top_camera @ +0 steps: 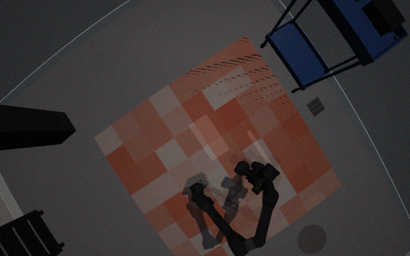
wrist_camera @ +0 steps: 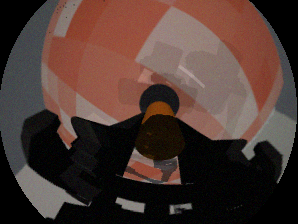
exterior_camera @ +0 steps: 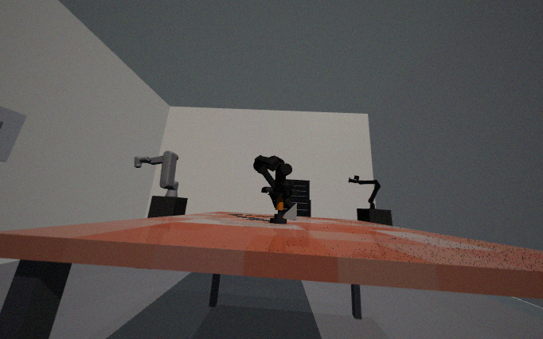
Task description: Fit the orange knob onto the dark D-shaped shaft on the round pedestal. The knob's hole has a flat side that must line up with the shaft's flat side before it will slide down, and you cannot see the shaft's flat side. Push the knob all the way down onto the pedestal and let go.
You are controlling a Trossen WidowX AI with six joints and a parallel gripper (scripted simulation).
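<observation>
Now: the orange knob 20 mm above my gripper tip. The rest, counted from my gripper tip: dark round pedestal: 40 mm below.
</observation>
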